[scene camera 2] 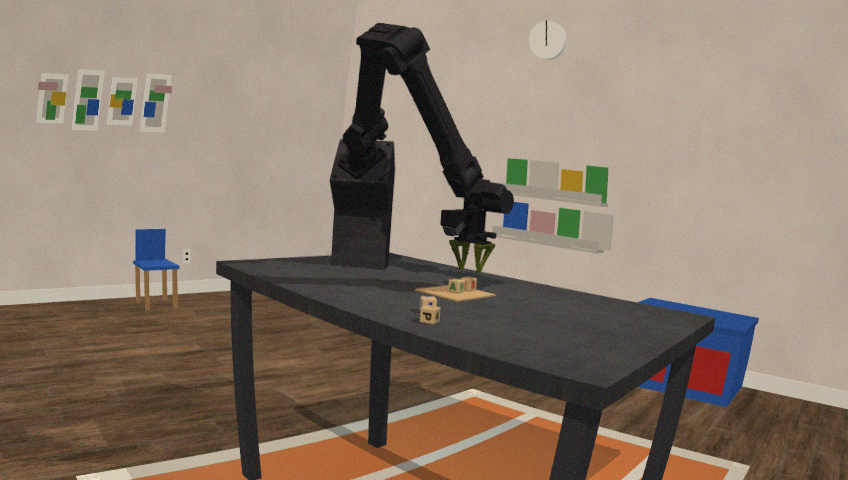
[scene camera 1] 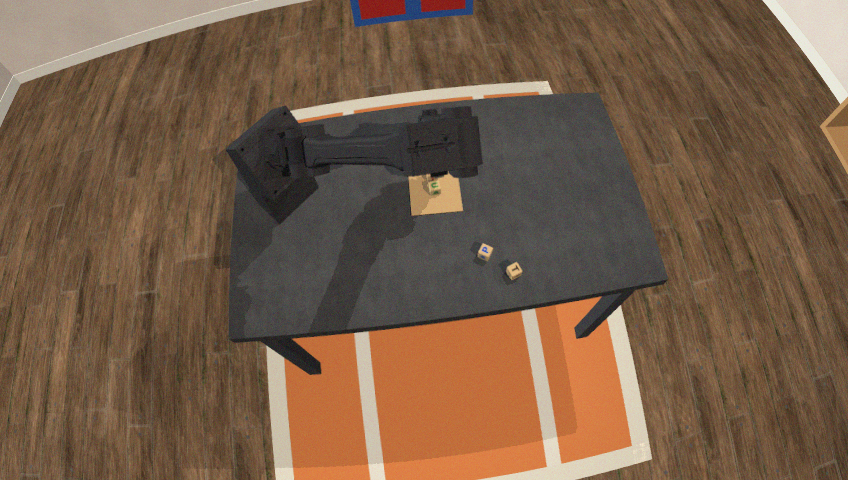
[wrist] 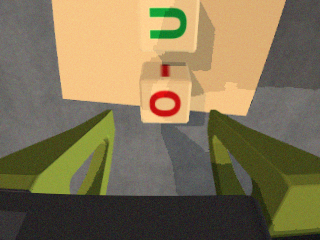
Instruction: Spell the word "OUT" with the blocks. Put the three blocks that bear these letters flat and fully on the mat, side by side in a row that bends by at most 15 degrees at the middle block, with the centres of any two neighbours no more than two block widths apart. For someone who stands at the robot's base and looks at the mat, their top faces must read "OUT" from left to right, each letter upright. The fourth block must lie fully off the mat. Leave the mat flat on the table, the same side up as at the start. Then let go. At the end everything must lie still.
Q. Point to a tan mat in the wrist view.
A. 99, 58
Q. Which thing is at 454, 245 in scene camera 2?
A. The gripper.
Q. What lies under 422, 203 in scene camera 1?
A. A tan mat.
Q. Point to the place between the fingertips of the gripper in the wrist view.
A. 161, 119
